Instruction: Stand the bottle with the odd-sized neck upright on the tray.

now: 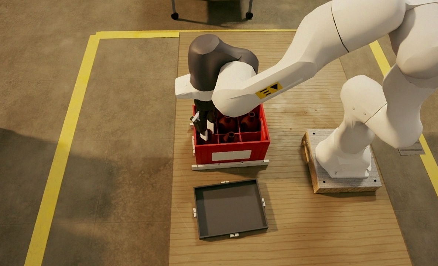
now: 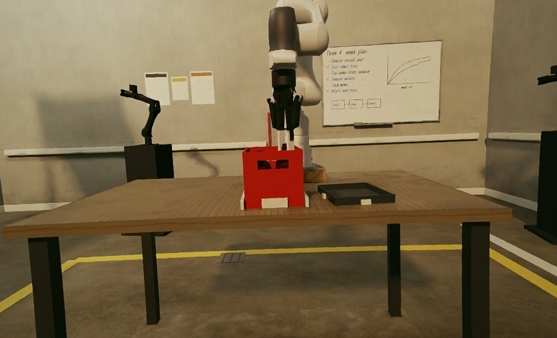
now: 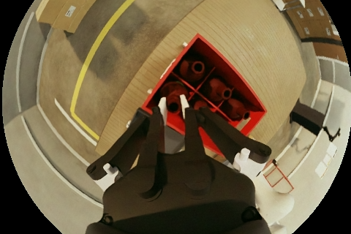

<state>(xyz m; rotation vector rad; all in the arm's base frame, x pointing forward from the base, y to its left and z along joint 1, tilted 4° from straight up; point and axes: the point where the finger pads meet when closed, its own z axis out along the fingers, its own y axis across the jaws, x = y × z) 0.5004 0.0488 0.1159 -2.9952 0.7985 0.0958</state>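
Now: the glass bottle 120 mm below my hand, 90 mm behind it and 20 mm to the right of it. The rest, counted from my hand: crate: 120 mm below, 70 mm behind, 60 mm to the right; then dark tray: 200 mm to the left, 190 mm below, 120 mm behind.
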